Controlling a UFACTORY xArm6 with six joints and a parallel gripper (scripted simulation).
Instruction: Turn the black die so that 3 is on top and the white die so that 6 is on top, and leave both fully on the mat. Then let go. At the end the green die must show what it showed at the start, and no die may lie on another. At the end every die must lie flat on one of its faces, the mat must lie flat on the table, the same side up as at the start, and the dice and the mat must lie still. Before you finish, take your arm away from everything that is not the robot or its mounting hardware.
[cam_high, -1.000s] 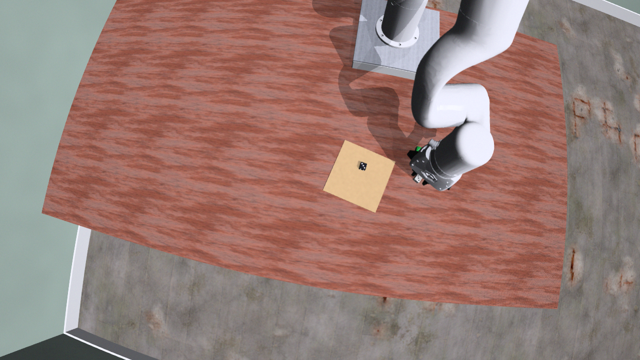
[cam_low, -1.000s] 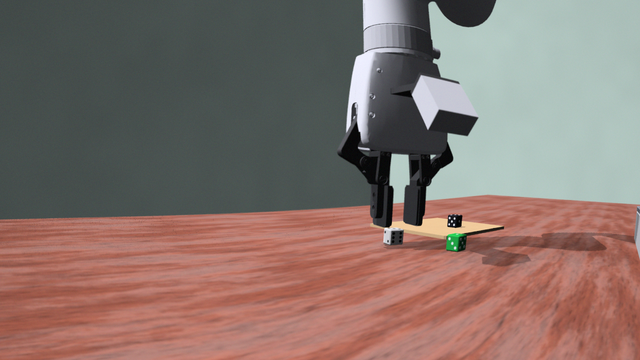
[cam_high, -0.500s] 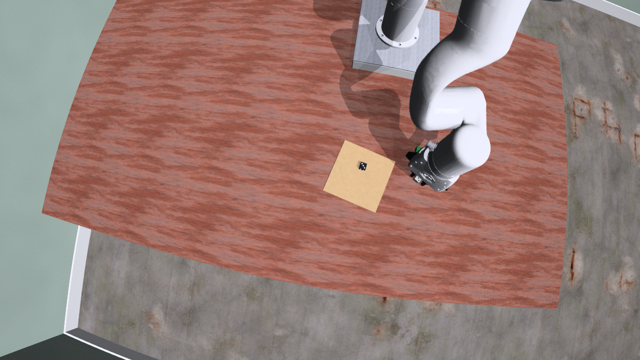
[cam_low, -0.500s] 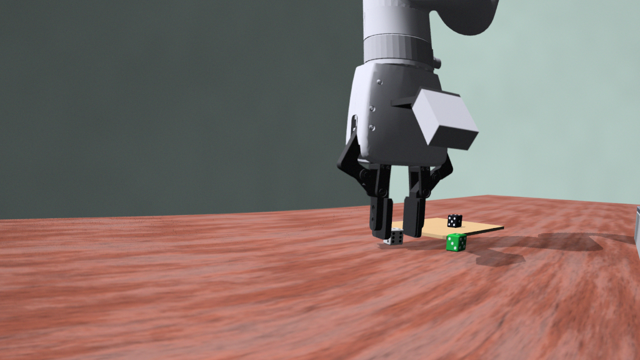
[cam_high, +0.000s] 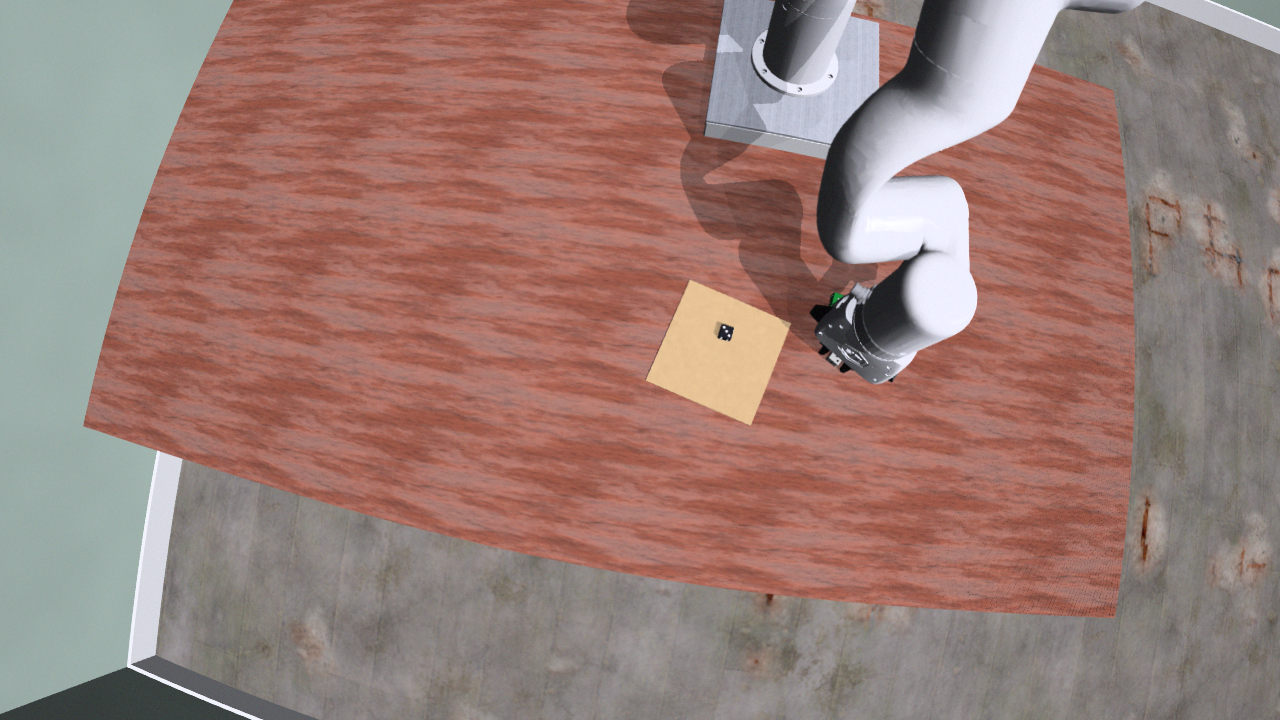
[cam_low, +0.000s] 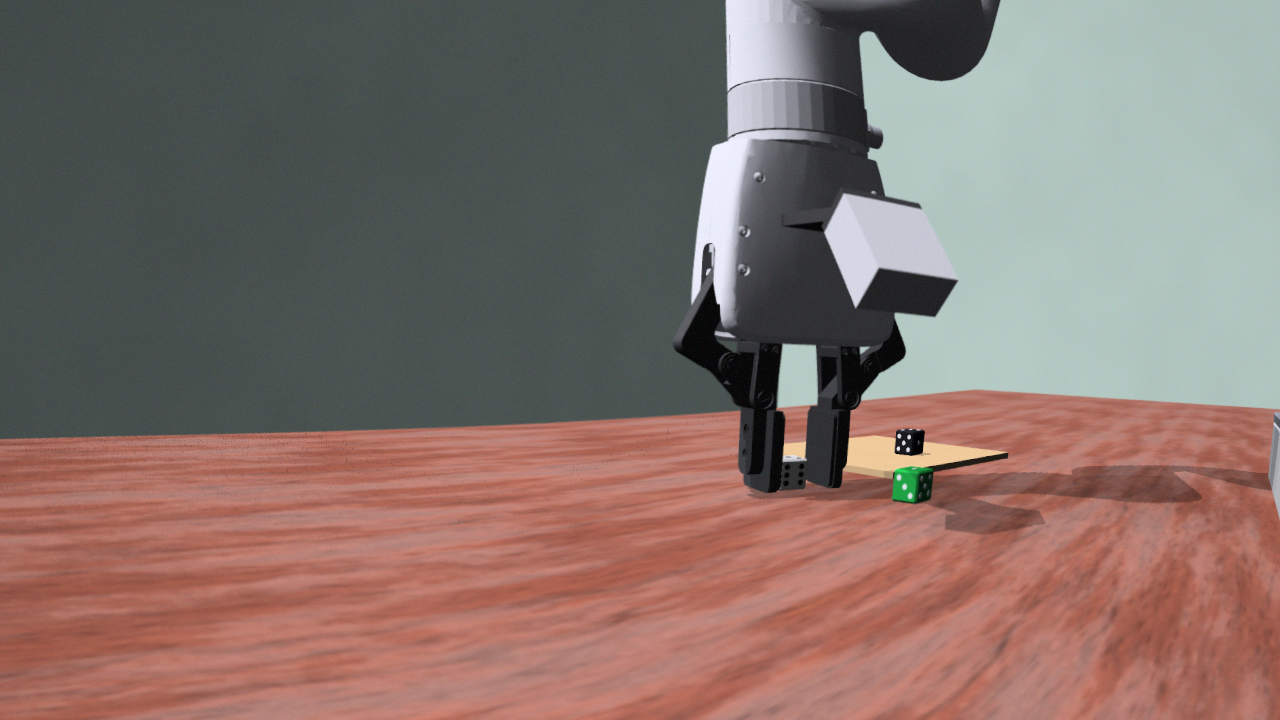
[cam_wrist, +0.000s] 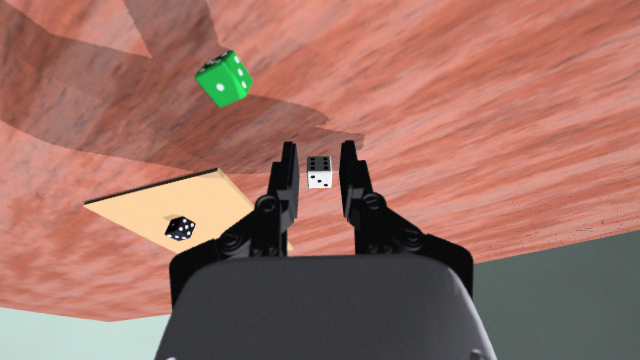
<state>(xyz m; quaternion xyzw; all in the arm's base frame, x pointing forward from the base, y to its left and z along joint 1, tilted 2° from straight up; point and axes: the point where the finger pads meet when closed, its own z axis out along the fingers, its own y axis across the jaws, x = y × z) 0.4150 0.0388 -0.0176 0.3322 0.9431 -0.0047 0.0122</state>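
Right now my hand is 1 cm short of the white die and 1 cm above it. The rest, counted from my hand: green die: 7 cm behind, 1 cm below; then tan mat: 15 cm to the right, 2 cm below; then black die: 2 cm behind, 15 cm to the right, 1 cm below.
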